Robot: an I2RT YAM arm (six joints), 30 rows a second.
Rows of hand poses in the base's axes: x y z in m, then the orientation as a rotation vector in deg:
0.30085 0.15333 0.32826 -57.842 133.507 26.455
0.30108 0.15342 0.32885 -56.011 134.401 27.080
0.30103 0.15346 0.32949 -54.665 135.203 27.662
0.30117 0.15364 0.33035 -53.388 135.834 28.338
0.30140 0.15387 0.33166 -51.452 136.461 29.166
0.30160 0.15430 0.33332 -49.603 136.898 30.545
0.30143 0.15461 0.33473 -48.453 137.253 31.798
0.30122 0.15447 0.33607 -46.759 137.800 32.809
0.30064 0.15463 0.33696 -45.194 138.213 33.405
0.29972 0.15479 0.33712 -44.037 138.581 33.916
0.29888 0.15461 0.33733 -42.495 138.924 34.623
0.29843 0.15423 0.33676 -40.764 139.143 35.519
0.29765 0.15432 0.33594 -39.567 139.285 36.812
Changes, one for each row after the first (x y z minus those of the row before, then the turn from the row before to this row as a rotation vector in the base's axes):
0.00023 0.00009 0.00059 0.598 0.749 -1.272
-0.00005 0.00004 0.00064 0.447 0.738 -0.922
0.00014 0.00018 0.00086 0.543 0.649 -0.825
0.00023 0.00023 0.00131 0.828 0.639 -1.251
0.00020 0.00043 0.00166 1.198 0.724 -1.036
-0.00017 0.00031 0.00141 0.944 0.693 -0.555
-0.00021 -0.00014 0.00134 0.869 0.736 -1.009
-0.00058 0.00016 0.00089 0.628 0.484 -1.001
-0.00092 0.00016 0.00016 0.479 0.450 -0.724
-0.00084 -0.00018 0.00021 0.707 0.491 -0.949
-0.00045 -0.00038 -0.00057 0.913 0.460 -1.031
-0.00078 0.00009 -0.00082 1.043 0.576 -0.547

